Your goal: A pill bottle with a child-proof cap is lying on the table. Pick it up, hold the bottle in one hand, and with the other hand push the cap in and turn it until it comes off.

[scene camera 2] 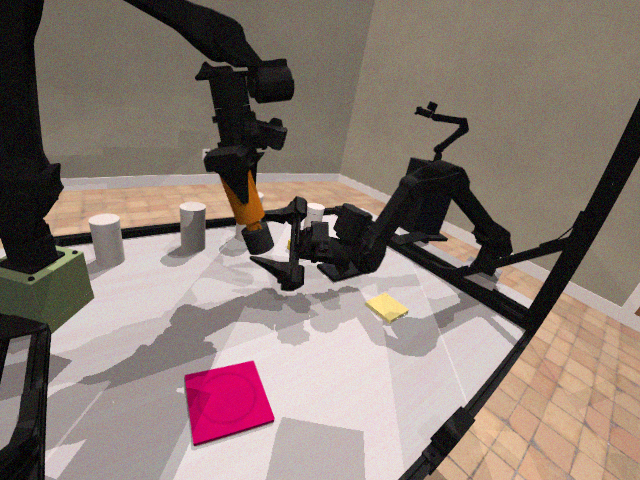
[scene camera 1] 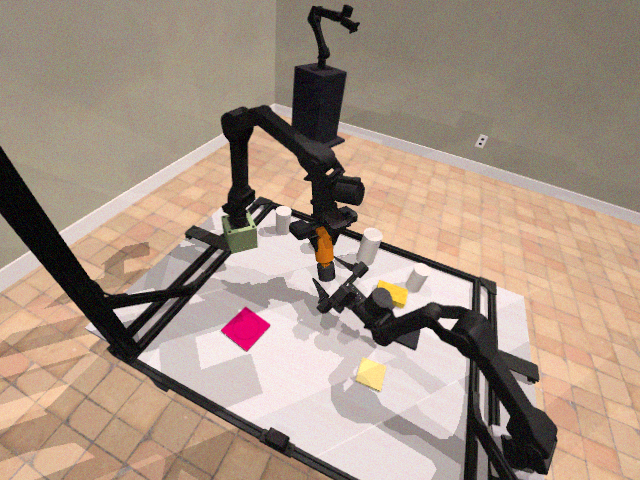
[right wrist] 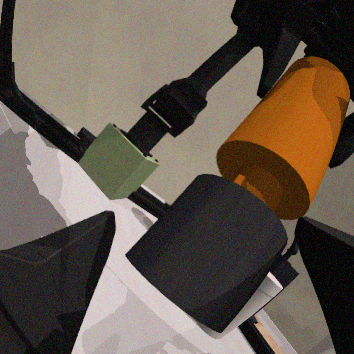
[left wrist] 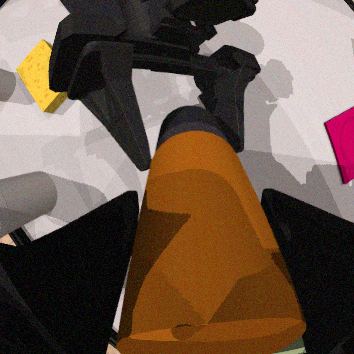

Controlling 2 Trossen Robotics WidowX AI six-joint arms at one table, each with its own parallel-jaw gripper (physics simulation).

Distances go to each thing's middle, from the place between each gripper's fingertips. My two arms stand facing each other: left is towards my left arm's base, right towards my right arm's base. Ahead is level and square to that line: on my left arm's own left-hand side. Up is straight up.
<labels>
I see the dark cap (scene camera 2: 259, 241) 8 cm below my left hand and 2 cm to the right of it. The rest, counted from my left hand: orange pill bottle (scene camera 2: 249, 214) (2 cm below, 1 cm to the left).
My right hand is 1 cm to the left of the dark cap and 1 cm above it. The rest, counted from my right hand: orange pill bottle 5 cm above, 2 cm to the left, 1 cm ahead.
</labels>
